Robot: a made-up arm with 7 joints.
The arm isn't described. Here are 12 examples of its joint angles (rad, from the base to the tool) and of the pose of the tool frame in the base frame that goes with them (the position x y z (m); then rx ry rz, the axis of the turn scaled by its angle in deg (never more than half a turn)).
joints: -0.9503 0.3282 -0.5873 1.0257 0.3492 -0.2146 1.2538
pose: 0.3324 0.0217 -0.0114 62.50 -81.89 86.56
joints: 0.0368 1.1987 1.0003 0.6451 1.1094 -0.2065 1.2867
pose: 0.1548 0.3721 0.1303 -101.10 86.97 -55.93
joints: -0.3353 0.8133 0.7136 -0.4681 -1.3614 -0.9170 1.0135
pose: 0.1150 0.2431 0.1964 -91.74 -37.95 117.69
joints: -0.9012 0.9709 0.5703 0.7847 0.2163 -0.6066 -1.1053
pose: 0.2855 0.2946 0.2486 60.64 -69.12 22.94
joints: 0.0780 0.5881 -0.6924 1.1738 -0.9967 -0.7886 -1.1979
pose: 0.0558 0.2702 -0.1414 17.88 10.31 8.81
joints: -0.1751 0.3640 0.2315 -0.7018 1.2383 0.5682 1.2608
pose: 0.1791 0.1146 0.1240 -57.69 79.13 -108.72
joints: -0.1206 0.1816 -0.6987 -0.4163 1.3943 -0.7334 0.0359
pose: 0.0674 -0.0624 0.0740 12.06 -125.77 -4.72
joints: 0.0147 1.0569 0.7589 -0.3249 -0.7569 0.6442 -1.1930
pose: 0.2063 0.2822 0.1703 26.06 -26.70 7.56
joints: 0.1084 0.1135 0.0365 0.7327 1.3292 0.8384 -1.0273
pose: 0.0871 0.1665 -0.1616 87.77 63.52 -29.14
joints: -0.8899 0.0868 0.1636 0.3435 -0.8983 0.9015 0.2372
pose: 0.3478 0.0499 0.0540 5.03 22.59 40.41
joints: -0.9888 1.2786 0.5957 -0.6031 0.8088 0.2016 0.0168
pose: 0.1238 0.0994 0.3110 -60.83 114.43 -83.38
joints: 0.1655 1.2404 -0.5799 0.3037 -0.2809 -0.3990 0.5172
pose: 0.1149 0.2316 -0.0419 79.86 -36.71 34.42
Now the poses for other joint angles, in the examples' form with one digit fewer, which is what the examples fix.
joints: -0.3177 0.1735 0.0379 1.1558 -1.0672 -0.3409 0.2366
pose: 0.145 0.182 -0.157 26.4 41.2 104.8
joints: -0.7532 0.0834 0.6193 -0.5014 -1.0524 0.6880 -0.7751
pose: 0.280 0.154 0.174 -47.2 -49.6 12.6
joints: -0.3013 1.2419 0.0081 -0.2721 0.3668 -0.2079 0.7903
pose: 0.216 0.131 0.125 52.4 -125.6 63.2
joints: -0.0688 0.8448 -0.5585 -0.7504 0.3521 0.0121 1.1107
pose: 0.108 0.037 0.073 22.8 -82.7 77.6
